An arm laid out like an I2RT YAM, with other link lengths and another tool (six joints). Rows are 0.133 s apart.
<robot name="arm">
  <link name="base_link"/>
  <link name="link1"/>
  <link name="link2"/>
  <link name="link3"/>
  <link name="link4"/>
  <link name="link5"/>
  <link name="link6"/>
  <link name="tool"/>
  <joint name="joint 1" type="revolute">
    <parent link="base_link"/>
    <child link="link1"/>
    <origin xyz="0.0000 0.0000 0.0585" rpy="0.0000 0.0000 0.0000"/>
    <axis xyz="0 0 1"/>
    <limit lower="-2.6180" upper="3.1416"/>
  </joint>
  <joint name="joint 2" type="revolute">
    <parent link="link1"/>
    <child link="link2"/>
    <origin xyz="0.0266 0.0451 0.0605" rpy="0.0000 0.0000 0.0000"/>
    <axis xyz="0 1 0"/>
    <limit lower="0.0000" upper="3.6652"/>
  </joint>
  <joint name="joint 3" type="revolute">
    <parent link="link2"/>
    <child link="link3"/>
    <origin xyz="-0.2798 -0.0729 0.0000" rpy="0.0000 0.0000 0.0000"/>
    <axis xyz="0 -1 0"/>
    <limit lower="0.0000" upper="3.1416"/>
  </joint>
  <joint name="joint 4" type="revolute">
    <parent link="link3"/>
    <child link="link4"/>
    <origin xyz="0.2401 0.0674 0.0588" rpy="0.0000 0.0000 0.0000"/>
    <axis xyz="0 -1 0"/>
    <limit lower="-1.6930" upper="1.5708"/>
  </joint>
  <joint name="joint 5" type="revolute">
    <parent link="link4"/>
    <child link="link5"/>
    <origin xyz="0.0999 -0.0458 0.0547" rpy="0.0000 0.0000 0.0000"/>
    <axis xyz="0 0 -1"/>
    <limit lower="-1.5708" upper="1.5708"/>
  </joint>
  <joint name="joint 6" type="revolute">
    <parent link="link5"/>
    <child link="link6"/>
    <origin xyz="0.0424 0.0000 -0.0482" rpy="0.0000 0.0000 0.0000"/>
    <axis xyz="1 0 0"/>
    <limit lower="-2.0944" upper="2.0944"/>
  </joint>
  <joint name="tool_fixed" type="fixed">
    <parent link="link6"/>
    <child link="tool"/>
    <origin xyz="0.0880 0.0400 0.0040" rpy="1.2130 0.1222 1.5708"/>
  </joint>
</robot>
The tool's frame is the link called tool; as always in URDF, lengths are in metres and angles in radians.
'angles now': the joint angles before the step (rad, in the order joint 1, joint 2, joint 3, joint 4, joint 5, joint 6). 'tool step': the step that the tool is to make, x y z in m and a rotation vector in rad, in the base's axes. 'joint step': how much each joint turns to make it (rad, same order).
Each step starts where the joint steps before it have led.
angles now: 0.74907 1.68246 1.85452 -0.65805 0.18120 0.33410
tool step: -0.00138 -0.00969 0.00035 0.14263 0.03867 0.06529
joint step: -0.05473 -0.06320 -0.14086 0.13652 -0.16616 0.06645
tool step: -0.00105 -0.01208 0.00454 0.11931 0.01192 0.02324
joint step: -0.04087 -0.05681 -0.11780 0.12854 -0.09778 0.06844
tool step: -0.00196 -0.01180 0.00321 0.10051 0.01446 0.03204
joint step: -0.03979 -0.04375 -0.09512 0.10739 -0.09707 0.06183
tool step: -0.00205 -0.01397 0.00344 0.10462 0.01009 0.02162
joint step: -0.03997 -0.04466 -0.10155 0.12350 -0.08401 0.07438
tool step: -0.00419 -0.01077 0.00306 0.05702 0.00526 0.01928
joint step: -0.02707 -0.03352 -0.05846 0.06278 -0.05630 0.04163
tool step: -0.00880 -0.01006 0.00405 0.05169 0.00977 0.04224
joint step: -0.02642 -0.03662 -0.04977 0.04457 -0.07654 0.03857
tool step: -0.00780 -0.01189 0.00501 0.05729 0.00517 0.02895
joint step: -0.02849 -0.03869 -0.05516 0.05973 -0.06449 0.04805
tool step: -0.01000 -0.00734 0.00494 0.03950 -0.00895 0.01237
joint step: -0.00816 -0.04056 -0.04861 0.04901 -0.02360 0.03191
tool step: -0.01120 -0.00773 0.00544 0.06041 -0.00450 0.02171
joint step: -0.00877 -0.04148 -0.06218 0.07986 -0.03322 0.05680
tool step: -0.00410 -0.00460 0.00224 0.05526 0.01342 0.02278
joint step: -0.00934 -0.01303 -0.04293 0.07568 -0.03221 0.06425
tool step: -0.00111 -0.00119 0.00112 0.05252 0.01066 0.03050
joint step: -0.00525 0.00722 -0.03378 0.08888 -0.03338 0.06321
